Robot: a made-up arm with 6 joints. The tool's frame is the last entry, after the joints.
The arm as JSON. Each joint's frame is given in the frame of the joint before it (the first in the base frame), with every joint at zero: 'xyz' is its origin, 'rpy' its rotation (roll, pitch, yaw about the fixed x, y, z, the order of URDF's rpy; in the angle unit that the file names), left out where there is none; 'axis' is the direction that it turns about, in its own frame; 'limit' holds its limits. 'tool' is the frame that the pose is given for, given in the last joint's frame.
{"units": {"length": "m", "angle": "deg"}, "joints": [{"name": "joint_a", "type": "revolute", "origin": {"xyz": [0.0, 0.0, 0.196]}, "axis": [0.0, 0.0, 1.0], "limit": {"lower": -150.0, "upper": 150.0}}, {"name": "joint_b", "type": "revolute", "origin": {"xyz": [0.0, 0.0, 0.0]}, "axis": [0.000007, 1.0, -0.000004], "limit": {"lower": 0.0, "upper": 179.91}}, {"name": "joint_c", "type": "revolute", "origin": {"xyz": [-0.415, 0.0, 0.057]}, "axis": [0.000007, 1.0, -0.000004], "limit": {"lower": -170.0, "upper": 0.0}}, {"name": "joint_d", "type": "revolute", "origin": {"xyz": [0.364, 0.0, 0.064]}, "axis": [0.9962, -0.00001, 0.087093], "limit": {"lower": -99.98, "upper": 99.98}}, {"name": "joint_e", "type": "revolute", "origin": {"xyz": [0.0, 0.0, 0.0]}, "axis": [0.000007, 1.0, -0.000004], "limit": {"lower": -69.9, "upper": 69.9}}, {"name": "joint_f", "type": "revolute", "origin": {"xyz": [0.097, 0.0, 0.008]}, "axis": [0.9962, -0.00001, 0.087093], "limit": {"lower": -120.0, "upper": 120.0}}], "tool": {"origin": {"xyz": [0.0, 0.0, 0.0], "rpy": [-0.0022, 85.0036, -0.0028]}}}
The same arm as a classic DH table. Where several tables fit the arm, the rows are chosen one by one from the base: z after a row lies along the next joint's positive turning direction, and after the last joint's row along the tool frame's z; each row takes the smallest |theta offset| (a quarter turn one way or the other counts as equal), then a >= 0, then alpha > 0; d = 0 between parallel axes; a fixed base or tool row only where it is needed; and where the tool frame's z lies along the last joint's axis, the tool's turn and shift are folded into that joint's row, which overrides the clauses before.
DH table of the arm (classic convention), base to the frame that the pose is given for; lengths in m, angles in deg. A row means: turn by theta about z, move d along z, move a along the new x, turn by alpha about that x. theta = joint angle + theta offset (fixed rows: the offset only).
joint_a: a 0.0000; alpha -90.00; d 0.1960; theta offset 0.00
joint_b: a -0.4189; alpha 0.00; d 0.0000; theta offset 7.82
joint_c: a -0.0321; alpha 90.00; d 0.0000; theta offset 77.18
joint_d: a 0.0000; alpha -90.00; d 0.3682; theta offset 0.00
joint_e: a 0.0005; alpha 90.00; d 0.0000; theta offset 0.00
joint_f: a 0.0000; alpha 0.00; d 0.0973; theta offset 0.00
Joint limits (deg, base to tool): -150.00..150.00 0.00..179.91 -170.00..0.00 -99.98..99.98 -69.90..69.90 -120.00..120.00

